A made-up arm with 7 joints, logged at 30 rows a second.
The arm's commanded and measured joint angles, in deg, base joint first. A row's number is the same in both.
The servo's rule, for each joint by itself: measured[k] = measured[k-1] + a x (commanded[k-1-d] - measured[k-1]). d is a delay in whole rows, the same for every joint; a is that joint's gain. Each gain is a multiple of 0.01, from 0.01 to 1. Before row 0 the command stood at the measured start. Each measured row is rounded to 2 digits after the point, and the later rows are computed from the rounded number. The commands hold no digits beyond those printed.
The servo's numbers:
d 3
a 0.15 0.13 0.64 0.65 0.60 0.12 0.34
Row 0, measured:
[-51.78, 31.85, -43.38, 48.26, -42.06, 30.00, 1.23]
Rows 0 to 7, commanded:
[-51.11, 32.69, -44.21, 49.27, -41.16, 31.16, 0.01]
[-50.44, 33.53, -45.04, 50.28, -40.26, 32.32, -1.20]
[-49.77, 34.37, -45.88, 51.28, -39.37, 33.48, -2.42]
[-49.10, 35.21, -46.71, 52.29, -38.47, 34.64, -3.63]
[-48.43, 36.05, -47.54, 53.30, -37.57, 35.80, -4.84]
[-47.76, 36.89, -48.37, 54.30, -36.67, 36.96, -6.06]
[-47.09, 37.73, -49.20, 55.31, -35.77, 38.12, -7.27]
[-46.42, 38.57, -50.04, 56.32, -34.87, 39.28, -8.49]
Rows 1 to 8, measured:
[-51.78, 31.85, -43.38, 48.26, -42.06, 30.00, 1.23]
[-51.78, 31.85, -43.38, 48.26, -42.06, 30.00, 1.23]
[-51.78, 31.85, -43.38, 48.26, -42.06, 30.00, 1.23]
[-51.68, 31.96, -43.91, 48.92, -41.52, 30.14, 0.82]
[-51.49, 32.16, -44.63, 49.80, -40.76, 30.40, 0.13]
[-51.23, 32.45, -45.43, 50.76, -39.93, 30.77, -0.74]
[-50.91, 32.81, -46.25, 51.75, -39.05, 31.23, -1.72]
[-50.54, 33.23, -47.08, 52.76, -38.16, 31.78, -2.78]

